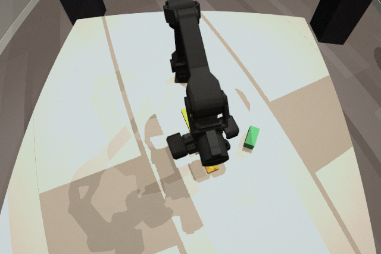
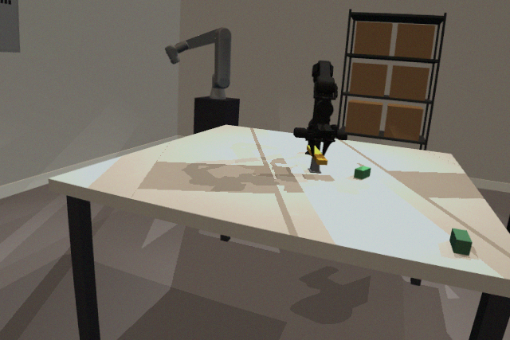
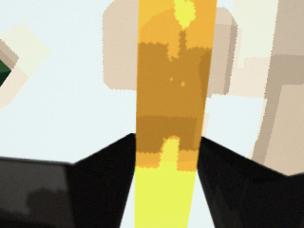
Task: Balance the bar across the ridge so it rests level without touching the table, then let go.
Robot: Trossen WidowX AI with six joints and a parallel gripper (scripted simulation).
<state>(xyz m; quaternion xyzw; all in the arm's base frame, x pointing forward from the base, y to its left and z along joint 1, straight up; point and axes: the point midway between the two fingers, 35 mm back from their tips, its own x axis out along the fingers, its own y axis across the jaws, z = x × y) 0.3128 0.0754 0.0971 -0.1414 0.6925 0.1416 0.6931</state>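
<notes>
Right now the yellow bar is 30 mm behind my gripper tip and 10 mm to the right of it. Round my gripper tip: dark green cube: 430 mm ahead, 420 mm to the left, 50 mm below; light green block: 160 mm to the left, 50 mm below, 50 mm behind.
</notes>
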